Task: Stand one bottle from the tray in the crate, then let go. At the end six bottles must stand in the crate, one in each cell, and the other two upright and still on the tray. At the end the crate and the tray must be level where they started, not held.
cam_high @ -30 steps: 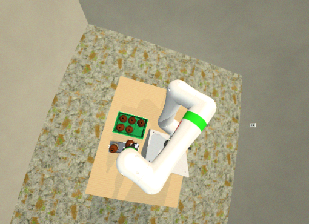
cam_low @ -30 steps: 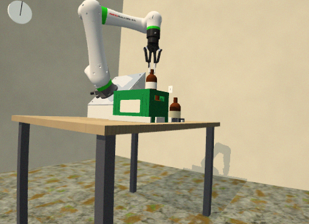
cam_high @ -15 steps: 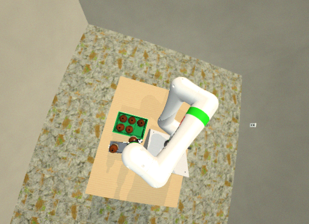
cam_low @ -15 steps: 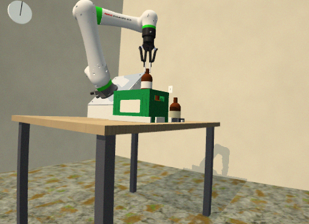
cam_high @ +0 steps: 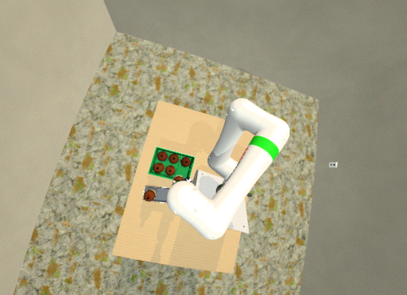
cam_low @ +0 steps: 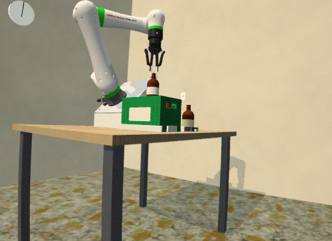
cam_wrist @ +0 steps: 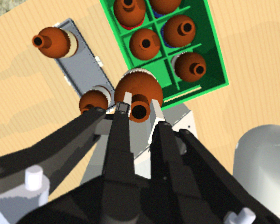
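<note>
The brown bottle is 90 mm below my hand. Round my hand: grey tray 340 mm below, 140 mm to the left, 70 mm ahead; then green crate 270 mm below, 90 mm to the right, 70 mm ahead.
</note>
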